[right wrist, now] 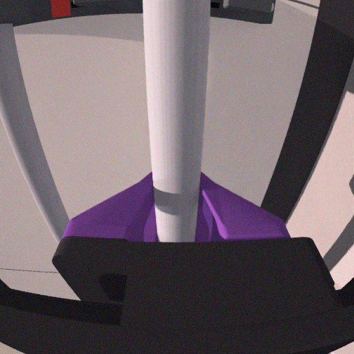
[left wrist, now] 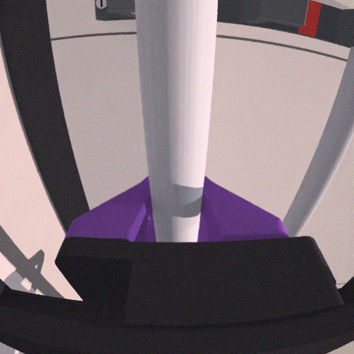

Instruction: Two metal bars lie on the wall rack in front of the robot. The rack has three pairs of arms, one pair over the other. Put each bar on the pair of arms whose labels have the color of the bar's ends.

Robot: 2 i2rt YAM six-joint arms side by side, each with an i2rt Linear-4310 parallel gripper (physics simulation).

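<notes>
A pale metal bar point(left wrist: 176, 100) point(right wrist: 177, 90) runs down the middle of both wrist views. My left gripper point(left wrist: 176, 175) is shut on it, its purple fingers touching both sides. My right gripper point(right wrist: 176, 175) is also shut on a bar of the same look; whether both hold the same one, the views do not show. The ends of the held bar and their color are hidden. A second grey bar-like piece point(left wrist: 325, 135) point(right wrist: 25, 130) runs at the right of the left wrist view and at the left of the right wrist view.
A red label point(left wrist: 310, 19) point(right wrist: 61, 7) sits on a dark grey part at the top of both views. A black curved upright point(left wrist: 37, 100) point(right wrist: 315, 100) passes close by on the left in the left wrist view and on the right in the right wrist view.
</notes>
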